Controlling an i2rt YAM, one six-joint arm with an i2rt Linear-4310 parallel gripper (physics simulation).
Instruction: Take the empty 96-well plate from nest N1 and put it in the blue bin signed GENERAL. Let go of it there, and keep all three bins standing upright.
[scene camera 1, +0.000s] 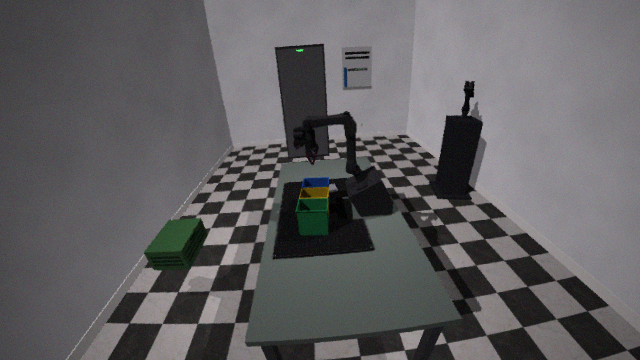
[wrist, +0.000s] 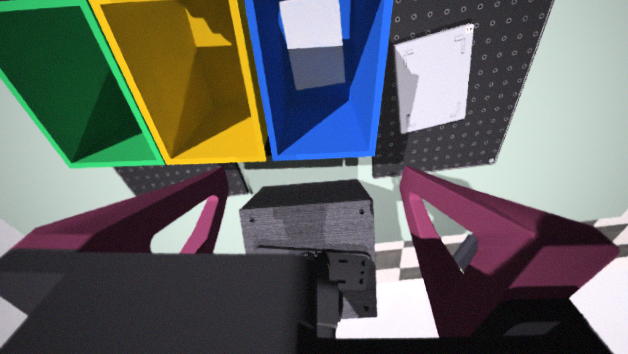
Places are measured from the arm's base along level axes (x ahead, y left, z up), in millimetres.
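Pixels of known places: gripper, between the fingertips: (scene camera 1: 313, 161) (wrist: 314, 176); arm's base, origin of its link: (scene camera 1: 362, 180).
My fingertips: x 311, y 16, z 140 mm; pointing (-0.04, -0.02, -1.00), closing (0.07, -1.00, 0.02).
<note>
Ahead of a thing's pixels: the offset from my fingertips to its top centre. Level surfaces: height alone.
The white plate {dy -5, dx +11, dz -320 mm} (wrist: 317, 65) is inside the blue bin {dy -10, dx -2, dz -157 mm} (wrist: 382, 75) (scene camera 1: 316, 180) in the wrist view, part lit and part in shadow. Its wells do not show, and its exact tilt is hard to tell. The blue bin, the yellow bin {dy +126, dx -16, dz -157 mm} (wrist: 150, 65) (scene camera 1: 321, 193) and the green bin {dy +259, dx -29, dz -157 mm} (wrist: 50, 75) (scene camera 1: 313, 223) stand upright in a row. My gripper (wrist: 314, 176) (scene camera 1: 311, 159) is open and empty, above and apart from the bins. A white nest {dy -216, dx -40, dz -320 mm} (wrist: 442, 80) with corner brackets holds no plate; its name cannot be read.
The bins and the nest stand on a black perforated board {dz -337 mm} (scene camera 1: 340, 242) (wrist: 490, 60) on the pale green table {dz -350 mm} (scene camera 1: 350, 295). The arm's dark base block (scene camera 1: 370, 192) (wrist: 310, 225) is beside the bins. A green slatted box (scene camera 1: 175, 242) and a black pedestal (scene camera 1: 459, 150) stand on the floor.
</note>
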